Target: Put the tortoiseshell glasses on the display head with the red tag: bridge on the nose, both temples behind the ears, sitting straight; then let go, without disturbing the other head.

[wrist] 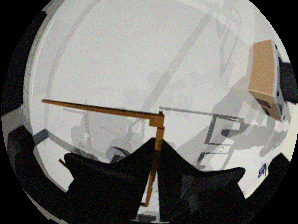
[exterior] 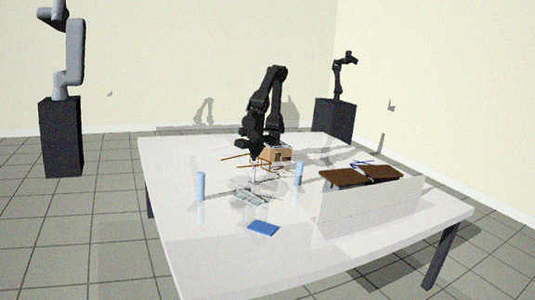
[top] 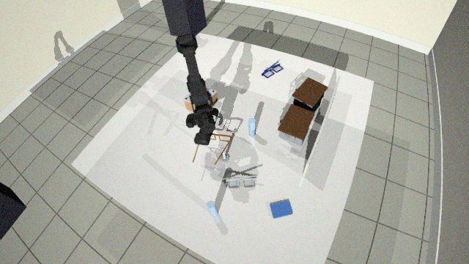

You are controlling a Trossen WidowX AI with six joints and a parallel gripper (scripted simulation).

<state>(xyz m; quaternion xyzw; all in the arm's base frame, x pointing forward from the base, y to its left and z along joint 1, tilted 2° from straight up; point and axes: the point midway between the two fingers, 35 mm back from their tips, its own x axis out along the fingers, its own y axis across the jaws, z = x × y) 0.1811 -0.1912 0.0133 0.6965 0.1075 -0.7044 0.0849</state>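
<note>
My gripper tip is now 9 cm short of the grey post, 4 cm to the left of it and 4 cm above it. Round my gripper tip: blue flat square 42 cm ahead, 16 cm to the right, 6 cm below; low white panel 46 cm ahead, 32 cm to the left, 1 cm below.
</note>
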